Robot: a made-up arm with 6 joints.
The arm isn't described. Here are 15 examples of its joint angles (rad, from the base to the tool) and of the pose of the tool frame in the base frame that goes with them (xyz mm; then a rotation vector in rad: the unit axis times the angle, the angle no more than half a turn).
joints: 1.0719 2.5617 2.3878 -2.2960 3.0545 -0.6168
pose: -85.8 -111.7 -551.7 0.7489 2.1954 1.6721
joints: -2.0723 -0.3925 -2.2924 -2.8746 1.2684 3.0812
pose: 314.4 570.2 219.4 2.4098 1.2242 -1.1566
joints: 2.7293 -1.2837 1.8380 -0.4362 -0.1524 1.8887
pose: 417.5 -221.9 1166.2 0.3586 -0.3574 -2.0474
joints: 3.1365 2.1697 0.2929 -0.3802 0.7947 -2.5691
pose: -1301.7 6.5 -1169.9 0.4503 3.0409 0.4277
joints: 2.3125 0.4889 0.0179 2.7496 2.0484 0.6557
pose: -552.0 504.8 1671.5 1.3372 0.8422 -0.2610
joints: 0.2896 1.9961 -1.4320 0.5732 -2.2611 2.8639
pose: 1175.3 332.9 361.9 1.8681 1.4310 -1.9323
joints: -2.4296 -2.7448 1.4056 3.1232 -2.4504 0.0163
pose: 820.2 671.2 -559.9 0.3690 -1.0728 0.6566
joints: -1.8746 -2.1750 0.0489 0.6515 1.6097 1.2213
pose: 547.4 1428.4 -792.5 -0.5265 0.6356 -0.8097
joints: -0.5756 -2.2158 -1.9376 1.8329 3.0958 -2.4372
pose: -143.7 133.6 -844.3 -1.0522 -0.2532 1.2852
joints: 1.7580 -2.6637 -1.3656 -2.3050 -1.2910 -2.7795
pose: -133.0 128.5 -1337.6 1.0891 -2.0376 -0.0413
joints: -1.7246 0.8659 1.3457 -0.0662 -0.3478 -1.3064
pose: -197.3 -1477.8 231.6 0.4195 2.4499 -1.8437
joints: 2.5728 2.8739 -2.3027 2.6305 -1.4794 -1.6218
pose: -641.3 438.5 -202.2 0.9872 -2.3796 -1.6988
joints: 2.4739 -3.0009 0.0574 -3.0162 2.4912 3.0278
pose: 154.7 -148.4 -1571.5 -0.9886 0.3179 2.0659
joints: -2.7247 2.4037 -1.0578 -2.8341 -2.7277 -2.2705
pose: -1217.4 -585.3 -498.2 -2.5034 0.2943 -1.2088
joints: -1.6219 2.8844 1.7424 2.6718 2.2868 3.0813
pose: 90.3 468.0 -971.3 1.7099 1.4685 -0.3395
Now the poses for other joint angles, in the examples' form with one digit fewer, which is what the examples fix.
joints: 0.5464 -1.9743 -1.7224 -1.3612 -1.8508 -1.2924
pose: -473 -134 -918 -1.124 -0.490 0.191
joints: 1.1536 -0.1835 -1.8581 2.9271 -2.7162 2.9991
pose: -351 -745 790 -0.301 0.663 1.127
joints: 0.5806 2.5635 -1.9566 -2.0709 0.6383 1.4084
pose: 864 533 38 0.269 0.544 -0.247
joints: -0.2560 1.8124 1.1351 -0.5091 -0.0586 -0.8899
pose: 1101 -255 -1016 -1.596 2.475 -0.239
